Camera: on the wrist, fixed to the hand. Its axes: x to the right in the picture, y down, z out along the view.
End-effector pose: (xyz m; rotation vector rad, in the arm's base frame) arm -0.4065 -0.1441 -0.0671 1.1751 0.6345 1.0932
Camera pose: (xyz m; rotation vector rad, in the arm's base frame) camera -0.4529 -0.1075 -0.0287 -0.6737 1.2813 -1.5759
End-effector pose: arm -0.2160 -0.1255 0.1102 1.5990 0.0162 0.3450
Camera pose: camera -0.2162 -0.0825 0.1661 -0.0025 2.0594 -1.9455
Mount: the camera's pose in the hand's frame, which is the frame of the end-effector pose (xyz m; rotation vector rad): 0.0210 0.0519 -0.0429 0.0164 0.0192 -3.1311
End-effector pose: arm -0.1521 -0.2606 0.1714 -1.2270 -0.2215 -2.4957
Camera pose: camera -0.1760 -0.3261 0.1610 -0.1716 0.9116 0.3793
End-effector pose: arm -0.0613 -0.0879 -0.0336 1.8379 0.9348 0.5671
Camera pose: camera -0.0612 -0.0603 0.0313 -1.0414 2.0915 -1.3130
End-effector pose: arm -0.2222 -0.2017 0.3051 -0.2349 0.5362 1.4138
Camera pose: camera -0.2806 -0.1951 0.2662 -0.5545 -0.2216 -1.6402
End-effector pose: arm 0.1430 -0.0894 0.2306 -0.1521 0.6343 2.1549
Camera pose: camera 0.0849 -0.1215 0.2068 -0.5398 -0.1100 -0.8962
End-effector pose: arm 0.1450 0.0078 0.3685 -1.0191 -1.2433 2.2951
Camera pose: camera 0.1639 0.0161 0.3011 0.9210 -0.7589 -0.3515
